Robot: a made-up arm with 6 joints. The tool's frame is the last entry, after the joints.
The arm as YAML. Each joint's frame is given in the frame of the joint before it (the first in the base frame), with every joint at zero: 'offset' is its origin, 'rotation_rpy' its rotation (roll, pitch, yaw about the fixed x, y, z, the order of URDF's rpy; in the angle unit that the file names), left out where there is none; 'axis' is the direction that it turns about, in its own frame. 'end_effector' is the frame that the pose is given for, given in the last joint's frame.
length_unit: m
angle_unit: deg
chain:
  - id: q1
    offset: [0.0, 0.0, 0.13]
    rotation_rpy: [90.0, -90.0, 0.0]
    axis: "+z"
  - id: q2
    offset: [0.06, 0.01, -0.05]
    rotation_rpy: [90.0, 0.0, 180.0]
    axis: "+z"
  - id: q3
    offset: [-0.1, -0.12, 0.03]
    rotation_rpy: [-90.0, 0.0, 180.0]
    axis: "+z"
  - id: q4
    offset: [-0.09, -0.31, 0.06]
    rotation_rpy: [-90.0, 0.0, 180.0]
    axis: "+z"
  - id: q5
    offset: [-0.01, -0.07, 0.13]
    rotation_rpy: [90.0, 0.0, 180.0]
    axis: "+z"
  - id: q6
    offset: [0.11, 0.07, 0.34]
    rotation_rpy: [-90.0, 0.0, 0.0]
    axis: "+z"
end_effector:
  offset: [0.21, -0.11, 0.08]
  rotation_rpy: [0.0, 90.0, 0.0]
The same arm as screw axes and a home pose.
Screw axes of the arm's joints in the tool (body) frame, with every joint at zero. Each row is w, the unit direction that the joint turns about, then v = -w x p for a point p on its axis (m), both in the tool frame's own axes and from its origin. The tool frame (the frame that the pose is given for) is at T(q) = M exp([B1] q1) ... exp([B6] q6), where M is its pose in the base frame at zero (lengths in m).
B1 = (0, -1, 0, -0.4000, 0.0000, -0.6300)
B2 = (-1, 0, 0, 0.0000, 0.3400, 0.2000)
B3 = (0, 1, 0, 0.2400, 0.0000, 0.5900)
B4 = (-1, 0, 0, 0.0000, 0.3300, 0.3800)
B5 = (0, -1, 0, -0.3200, 0.0000, -0.1500)
B6 = (-1, 0, 0, 0.0000, 0.2100, 0.1100)
M =
1 0 0 -0.6300
0 1 0 -0.1500
0 0 1 0.5300
0 0 0 1

